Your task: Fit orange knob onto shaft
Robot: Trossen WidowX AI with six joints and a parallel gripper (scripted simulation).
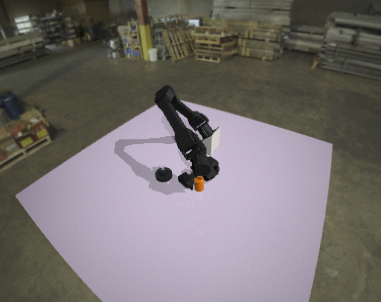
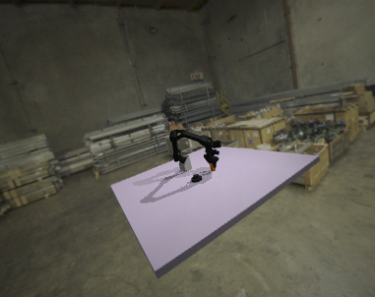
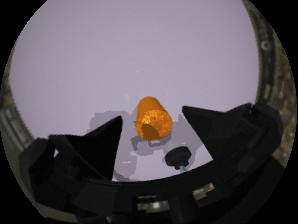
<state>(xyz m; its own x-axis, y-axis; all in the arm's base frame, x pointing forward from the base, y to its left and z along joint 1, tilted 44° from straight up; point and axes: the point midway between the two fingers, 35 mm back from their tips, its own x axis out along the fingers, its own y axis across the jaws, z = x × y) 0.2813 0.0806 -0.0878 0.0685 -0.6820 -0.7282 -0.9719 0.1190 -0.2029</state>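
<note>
My gripper tip is 1 cm below the orange knob. Round my gripper tip: round pedestal (3 cm ahead, 19 cm to the right).
</note>
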